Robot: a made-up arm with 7 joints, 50 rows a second.
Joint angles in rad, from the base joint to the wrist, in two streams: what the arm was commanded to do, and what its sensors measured. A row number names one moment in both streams.
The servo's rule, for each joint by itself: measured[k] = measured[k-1] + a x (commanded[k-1-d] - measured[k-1]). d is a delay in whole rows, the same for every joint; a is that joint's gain. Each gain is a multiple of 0.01, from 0.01 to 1. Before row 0 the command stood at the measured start. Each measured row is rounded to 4 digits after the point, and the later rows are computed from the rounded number. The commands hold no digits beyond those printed.
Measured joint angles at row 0:
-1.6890, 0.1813, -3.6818, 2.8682, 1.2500, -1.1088, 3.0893
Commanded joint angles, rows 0 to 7:
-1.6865, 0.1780, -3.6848, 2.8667, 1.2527, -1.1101, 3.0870
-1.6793, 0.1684, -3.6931, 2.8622, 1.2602, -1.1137, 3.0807
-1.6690, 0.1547, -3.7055, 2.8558, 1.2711, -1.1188, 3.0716
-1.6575, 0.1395, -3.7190, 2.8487, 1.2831, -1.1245, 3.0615
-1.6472, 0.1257, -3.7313, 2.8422, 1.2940, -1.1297, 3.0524
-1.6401, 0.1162, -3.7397, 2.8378, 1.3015, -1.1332, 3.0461
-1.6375, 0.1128, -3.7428, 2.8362, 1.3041, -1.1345, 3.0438
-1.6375, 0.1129, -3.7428, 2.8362, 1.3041, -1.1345, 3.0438
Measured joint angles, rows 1 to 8:
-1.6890, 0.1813, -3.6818, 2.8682, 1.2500, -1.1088, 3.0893
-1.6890, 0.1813, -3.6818, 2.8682, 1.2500, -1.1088, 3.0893
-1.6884, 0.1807, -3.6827, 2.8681, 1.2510, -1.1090, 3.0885
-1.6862, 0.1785, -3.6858, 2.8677, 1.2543, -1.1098, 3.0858
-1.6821, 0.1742, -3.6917, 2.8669, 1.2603, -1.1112, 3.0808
-1.6762, 0.1680, -3.6999, 2.8656, 1.2685, -1.1133, 3.0740
-1.6692, 0.1604, -3.7093, 2.8640, 1.2777, -1.1159, 3.0664
-1.6622, 0.1524, -3.7184, 2.8622, 1.2863, -1.1187, 3.0593
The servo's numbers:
d 2
a 0.24 0.18 0.30 0.07 0.36 0.16 0.35

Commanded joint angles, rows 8 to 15:
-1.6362, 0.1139, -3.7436, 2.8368, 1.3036, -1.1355, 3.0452
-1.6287, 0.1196, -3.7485, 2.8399, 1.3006, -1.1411, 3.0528
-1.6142, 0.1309, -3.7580, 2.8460, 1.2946, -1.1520, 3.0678
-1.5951, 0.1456, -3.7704, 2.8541, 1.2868, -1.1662, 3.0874
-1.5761, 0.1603, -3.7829, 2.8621, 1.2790, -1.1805, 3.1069
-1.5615, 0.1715, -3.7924, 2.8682, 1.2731, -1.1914, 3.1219
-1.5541, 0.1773, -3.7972, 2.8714, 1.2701, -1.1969, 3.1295
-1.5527, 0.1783, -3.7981, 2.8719, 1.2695, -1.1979, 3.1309
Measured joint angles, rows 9 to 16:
-1.6563, 0.1453, -3.7257, 2.8604, 1.2927, -1.1212, 3.0539
-1.6518, 0.1395, -3.7308, 2.8587, 1.2968, -1.1233, 3.0504
-1.6481, 0.1349, -3.7346, 2.8572, 1.2992, -1.1253, 3.0486
-1.6434, 0.1321, -3.7388, 2.8560, 1.2997, -1.1278, 3.0501
-1.6364, 0.1319, -3.7446, 2.8553, 1.2979, -1.1317, 3.0563
-1.6265, 0.1344, -3.7523, 2.8552, 1.2939, -1.1372, 3.0672
-1.6144, 0.1391, -3.7615, 2.8557, 1.2885, -1.1441, 3.0811
-1.6017, 0.1449, -3.7708, 2.8566, 1.2830, -1.1517, 3.0954

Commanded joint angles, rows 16 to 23:
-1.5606, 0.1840, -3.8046, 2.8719, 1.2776, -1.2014, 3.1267
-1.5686, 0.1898, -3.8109, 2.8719, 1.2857, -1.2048, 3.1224
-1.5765, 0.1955, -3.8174, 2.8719, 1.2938, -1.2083, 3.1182
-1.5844, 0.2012, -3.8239, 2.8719, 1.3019, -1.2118, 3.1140
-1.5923, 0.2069, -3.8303, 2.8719, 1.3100, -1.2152, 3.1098
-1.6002, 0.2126, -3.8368, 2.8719, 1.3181, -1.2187, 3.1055
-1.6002, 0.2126, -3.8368, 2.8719, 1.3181, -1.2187, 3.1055
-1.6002, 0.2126, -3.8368, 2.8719, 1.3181, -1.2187, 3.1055
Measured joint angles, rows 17 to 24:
-1.5903, 0.1507, -3.7787, 2.8576, 1.2784, -1.1589, 3.1073
-1.5813, 0.1557, -3.7845, 2.8586, 1.2752, -1.1651, 3.1156
-1.5763, 0.1608, -3.7905, 2.8595, 1.2761, -1.1709, 3.1195
-1.5745, 0.1660, -3.7966, 2.8604, 1.2796, -1.1763, 3.1205
-1.5750, 0.1713, -3.8028, 2.8612, 1.2847, -1.1814, 3.1197
-1.5773, 0.1767, -3.8091, 2.8619, 1.2909, -1.1863, 3.1177
-1.5809, 0.1821, -3.8155, 2.8626, 1.2978, -1.1909, 3.1149
-1.5855, 0.1876, -3.8219, 2.8633, 1.3051, -1.1953, 3.1116

